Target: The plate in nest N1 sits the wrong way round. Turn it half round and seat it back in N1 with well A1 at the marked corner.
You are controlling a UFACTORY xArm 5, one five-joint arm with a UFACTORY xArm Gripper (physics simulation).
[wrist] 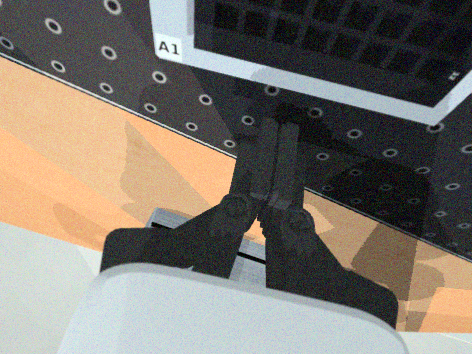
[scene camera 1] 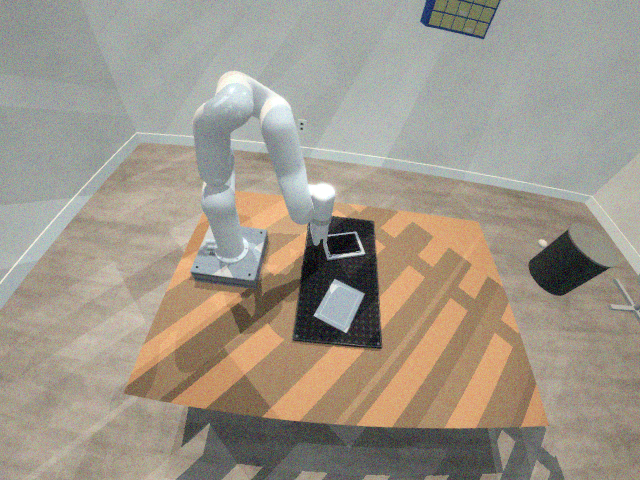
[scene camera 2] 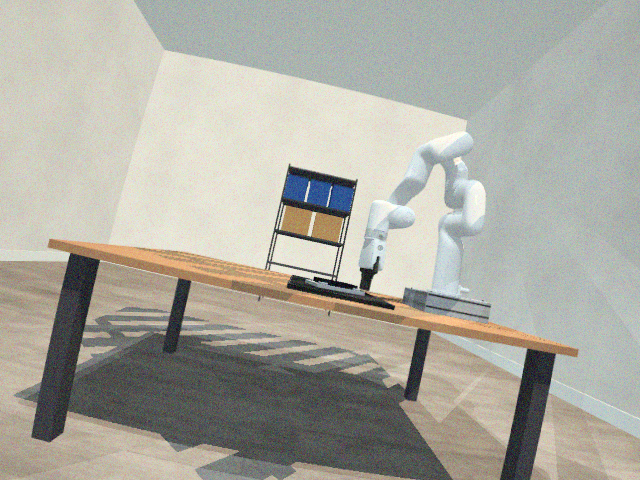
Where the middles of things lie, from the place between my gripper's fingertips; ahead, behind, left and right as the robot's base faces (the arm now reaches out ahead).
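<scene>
Black well plate (wrist: pixel 413 58): 20 mm to the left of my hand, 110 mm ahead of it.
</scene>
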